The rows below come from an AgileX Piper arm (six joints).
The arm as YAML. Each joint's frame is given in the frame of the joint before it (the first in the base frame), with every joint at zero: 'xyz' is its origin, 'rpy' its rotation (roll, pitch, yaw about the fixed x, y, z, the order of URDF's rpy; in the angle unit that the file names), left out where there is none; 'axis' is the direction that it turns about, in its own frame. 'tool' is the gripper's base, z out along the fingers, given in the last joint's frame.
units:
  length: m
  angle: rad
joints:
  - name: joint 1
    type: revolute
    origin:
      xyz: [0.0, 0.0, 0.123]
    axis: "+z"
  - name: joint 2
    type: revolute
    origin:
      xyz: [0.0, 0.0, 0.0]
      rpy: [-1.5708, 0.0, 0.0]
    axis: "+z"
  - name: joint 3
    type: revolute
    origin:
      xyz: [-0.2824, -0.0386, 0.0]
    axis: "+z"
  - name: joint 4
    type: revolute
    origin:
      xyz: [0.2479, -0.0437, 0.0]
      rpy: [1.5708, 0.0, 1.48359]
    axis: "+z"
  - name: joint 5
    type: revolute
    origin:
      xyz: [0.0, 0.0, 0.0]
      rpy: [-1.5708, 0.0, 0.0]
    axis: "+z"
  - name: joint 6
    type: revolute
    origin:
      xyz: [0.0, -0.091, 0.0]
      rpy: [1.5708, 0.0, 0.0]
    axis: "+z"
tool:
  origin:
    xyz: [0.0, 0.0, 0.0]
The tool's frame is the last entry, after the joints.
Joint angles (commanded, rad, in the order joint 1, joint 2, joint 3, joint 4, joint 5, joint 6), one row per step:
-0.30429, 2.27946, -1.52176, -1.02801, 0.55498, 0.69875
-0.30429, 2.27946, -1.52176, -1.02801, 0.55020, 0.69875
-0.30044, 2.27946, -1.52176, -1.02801, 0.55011, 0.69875
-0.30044, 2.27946, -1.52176, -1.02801, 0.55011, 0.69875
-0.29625, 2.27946, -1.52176, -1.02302, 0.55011, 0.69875
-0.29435, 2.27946, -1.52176, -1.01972, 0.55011, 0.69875
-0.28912, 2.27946, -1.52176, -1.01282, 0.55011, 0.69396
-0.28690, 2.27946, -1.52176, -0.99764, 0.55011, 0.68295
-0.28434, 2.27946, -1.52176, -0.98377, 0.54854, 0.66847
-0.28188, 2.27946, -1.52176, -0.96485, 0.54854, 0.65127
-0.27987, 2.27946, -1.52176, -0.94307, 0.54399, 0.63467
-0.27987, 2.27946, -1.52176, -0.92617, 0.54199, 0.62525
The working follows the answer.
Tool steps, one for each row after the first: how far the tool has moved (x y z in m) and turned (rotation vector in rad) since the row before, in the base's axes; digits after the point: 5 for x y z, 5 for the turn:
0.00038, 0.00021, 0.00001, 0.00169, -0.00312, 0.00321
0.00069, 0.00168, 0.00000, 0.00003, -0.00006, 0.00391
0.00000, 0.00000, 0.00000, 0.00000, 0.00000, 0.00000
0.00066, 0.00198, -0.00016, 0.00374, -0.00115, 0.00109
0.00028, 0.00093, -0.00010, 0.00247, -0.00075, -0.00015
0.00079, 0.00250, -0.00022, 0.00351, 0.00117, 0.00451
0.00013, 0.00145, -0.00048, 0.00757, 0.00283, 0.00104
0.00033, 0.00163, -0.00043, 0.00594, 0.00395, 0.00589
0.00011, 0.00169, -0.00058, 0.00827, 0.00532, 0.00377
0.00036, 0.00179, -0.00063, 0.01213, 0.00108, 0.00411
-0.00009, 0.00065, -0.00049, 0.01009, -0.00006, -0.00196

Tool pose at each row, in the base's axes (x y z in m, rotation vector in rad; rounded; the steps above come from the unrounded poses):
0.43460, -0.17952, 0.10620, 0.25145, 2.58114, -0.80978
0.43498, -0.17930, 0.10620, 0.24883, 2.57878, -0.80548
0.43567, -0.17762, 0.10620, 0.24374, 2.57844, -0.80402
0.43567, -0.17762, 0.10620, 0.24374, 2.57844, -0.80402
0.43633, -0.17564, 0.10605, 0.24383, 2.57901, -0.79852
0.43660, -0.17471, 0.10594, 0.24503, 2.57945, -0.79519
0.43739, -0.17221, 0.10572, 0.23980, 2.58181, -0.78948
0.43752, -0.17076, 0.10524, 0.23978, 2.58780, -0.78035
0.43785, -0.16913, 0.10482, 0.23252, 2.59371, -0.77192
0.43797, -0.16744, 0.10424, 0.22828, 2.60207, -0.76163
0.43833, -0.16564, 0.10360, 0.22610, 2.60803, -0.74494
0.43824, -0.16500, 0.10312, 0.23169, 2.61242, -0.73258

